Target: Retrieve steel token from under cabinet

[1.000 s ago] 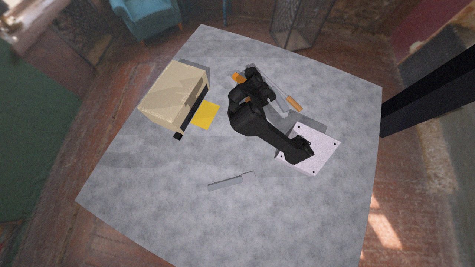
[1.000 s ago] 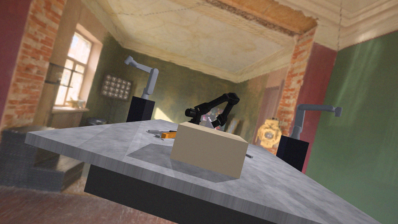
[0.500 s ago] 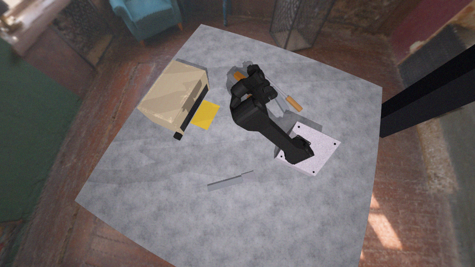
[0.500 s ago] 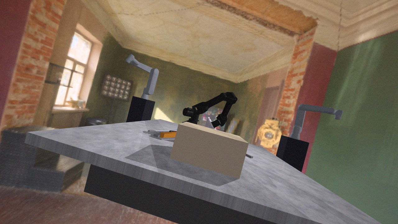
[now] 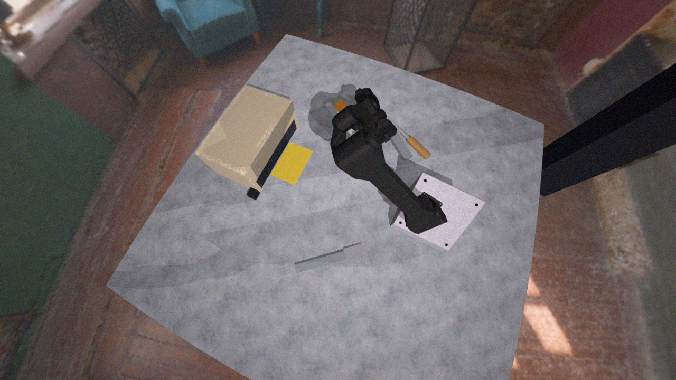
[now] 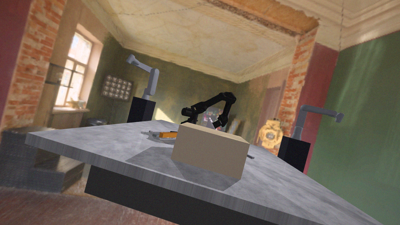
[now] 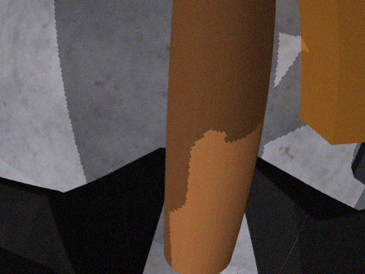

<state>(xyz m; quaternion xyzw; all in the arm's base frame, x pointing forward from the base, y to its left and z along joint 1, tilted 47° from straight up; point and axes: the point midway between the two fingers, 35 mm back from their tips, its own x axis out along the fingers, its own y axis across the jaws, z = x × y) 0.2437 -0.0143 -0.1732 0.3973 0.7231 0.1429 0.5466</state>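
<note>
The grey bar is 10 cm to the right of my gripper tip and 8 cm behind it. Round my gripper tip: flat grey token (31 cm ahead, 16 cm to the left, 1 cm below); orange bar (10 cm ahead, 9 cm to the right); black-handled tool (13 cm to the right, 3 cm ahead).
</note>
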